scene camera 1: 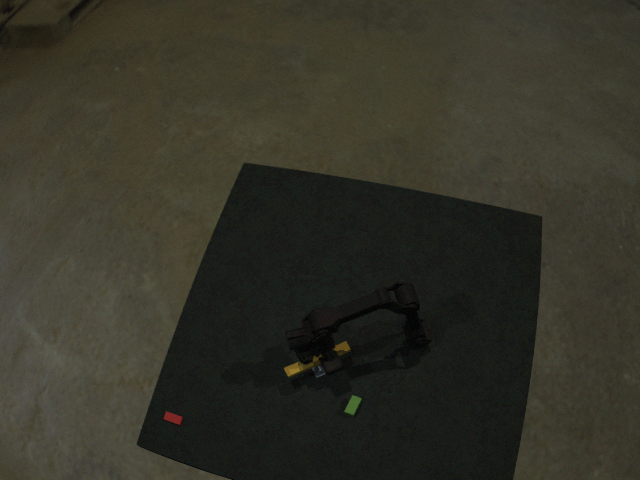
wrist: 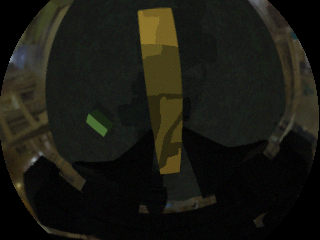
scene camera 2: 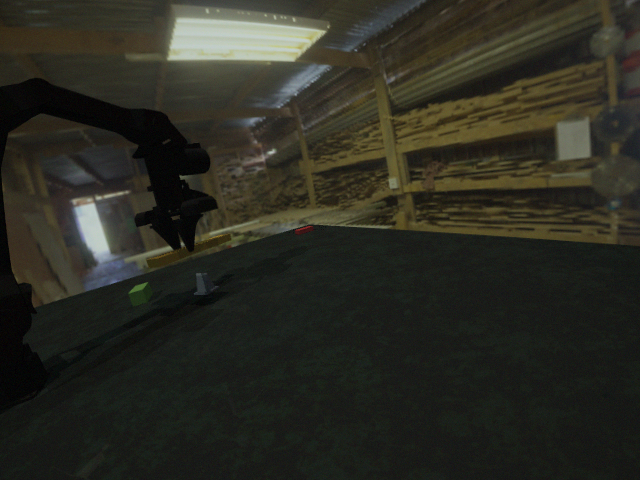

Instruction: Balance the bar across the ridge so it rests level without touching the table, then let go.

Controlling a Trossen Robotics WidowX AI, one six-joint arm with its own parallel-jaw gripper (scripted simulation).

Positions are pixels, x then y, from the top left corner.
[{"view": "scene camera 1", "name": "my gripper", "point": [325,356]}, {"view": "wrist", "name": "my gripper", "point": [167,130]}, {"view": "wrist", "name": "yellow bar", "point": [161,59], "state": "held by my gripper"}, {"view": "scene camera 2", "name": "my gripper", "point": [185,252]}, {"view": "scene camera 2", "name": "yellow bar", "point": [164,259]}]
